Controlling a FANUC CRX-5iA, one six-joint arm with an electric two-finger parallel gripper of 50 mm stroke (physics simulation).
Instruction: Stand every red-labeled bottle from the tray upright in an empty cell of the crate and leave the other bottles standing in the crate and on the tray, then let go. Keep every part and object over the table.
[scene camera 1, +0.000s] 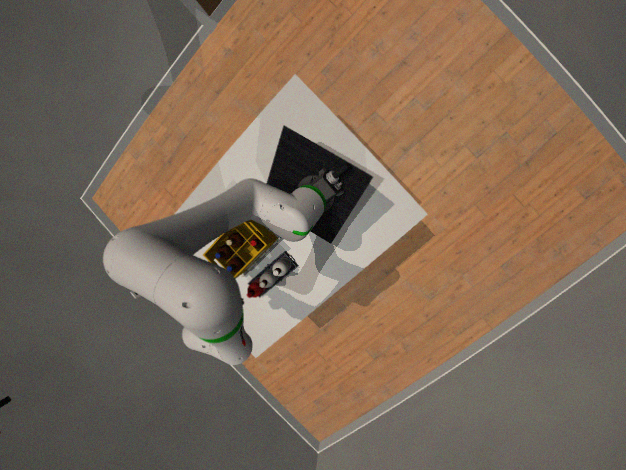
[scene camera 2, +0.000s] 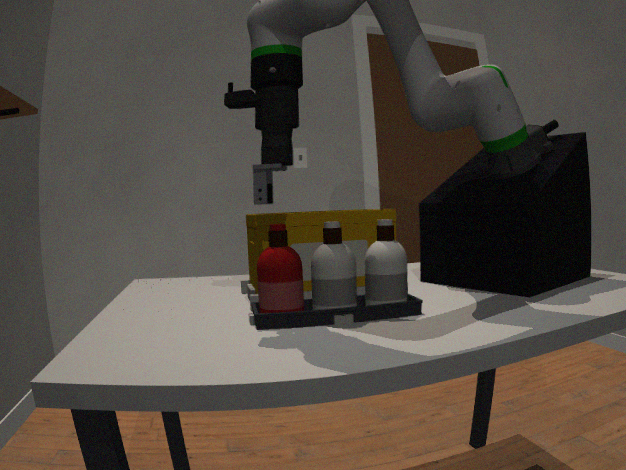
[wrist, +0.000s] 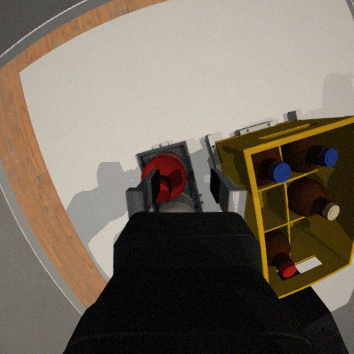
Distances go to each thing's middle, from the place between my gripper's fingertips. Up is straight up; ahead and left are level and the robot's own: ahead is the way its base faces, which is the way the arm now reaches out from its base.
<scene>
Right now my hand is 230 mm to the left of the cream-capped bottle (wrist: 306, 197), 110 mm above it and 90 mm past it.
</scene>
